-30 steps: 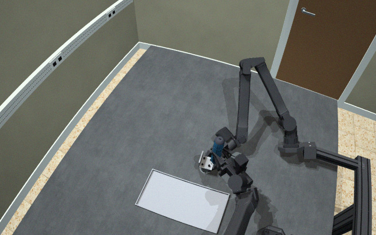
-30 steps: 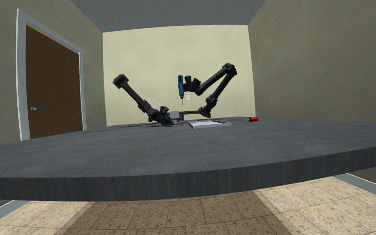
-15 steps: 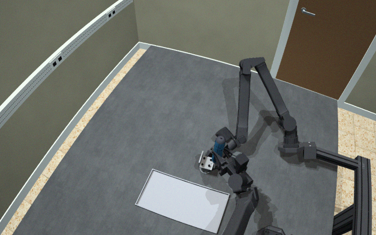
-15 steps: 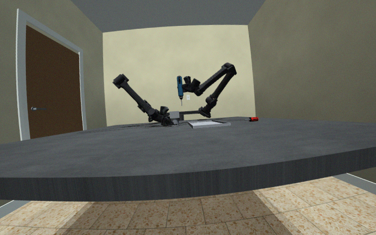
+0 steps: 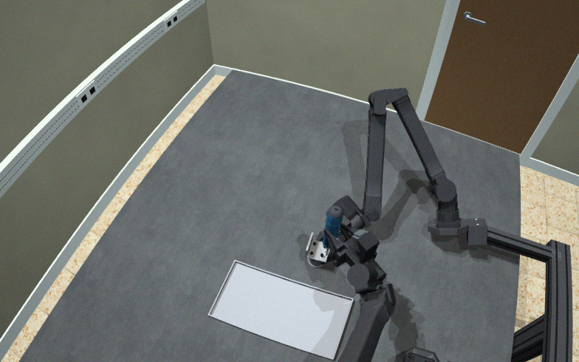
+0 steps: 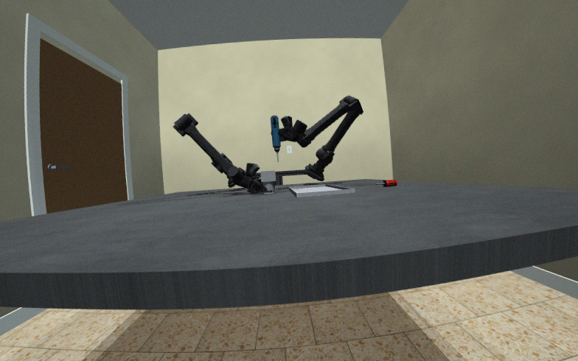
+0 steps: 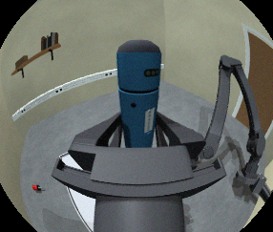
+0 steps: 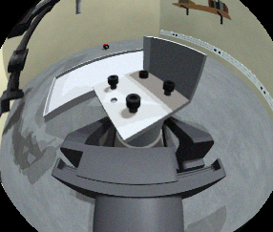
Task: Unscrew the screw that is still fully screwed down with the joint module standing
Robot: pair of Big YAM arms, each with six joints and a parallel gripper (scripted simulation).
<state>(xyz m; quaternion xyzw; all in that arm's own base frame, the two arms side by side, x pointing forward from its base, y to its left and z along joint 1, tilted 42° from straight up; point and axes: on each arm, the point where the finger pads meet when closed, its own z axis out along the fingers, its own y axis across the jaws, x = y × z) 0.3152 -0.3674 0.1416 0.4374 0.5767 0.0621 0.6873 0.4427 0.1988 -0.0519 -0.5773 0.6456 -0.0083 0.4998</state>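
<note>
Now: right hand 50 mm below the grey bracket. The rest, counted from my right hand: flat white tray 40 mm ahead, 220 mm to the left, 20 mm below; red-handled screwdriver 100 mm ahead, 550 mm to the left, 10 mm below.
</note>
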